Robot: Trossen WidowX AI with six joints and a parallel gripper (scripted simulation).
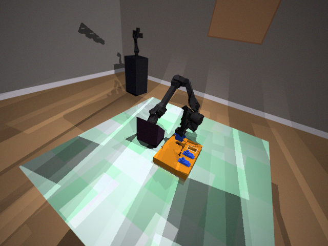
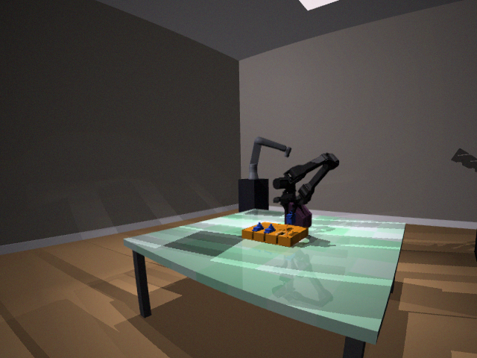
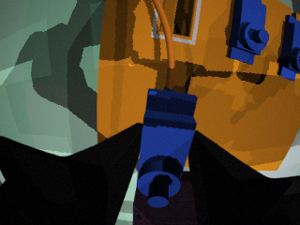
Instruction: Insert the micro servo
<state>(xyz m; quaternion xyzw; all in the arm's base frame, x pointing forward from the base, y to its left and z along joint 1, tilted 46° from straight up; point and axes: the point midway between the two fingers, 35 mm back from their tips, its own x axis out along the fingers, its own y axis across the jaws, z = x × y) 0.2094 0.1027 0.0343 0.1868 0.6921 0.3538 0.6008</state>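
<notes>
The orange deck is 7 cm to the right of my gripper tip and 10 cm below it.
</notes>
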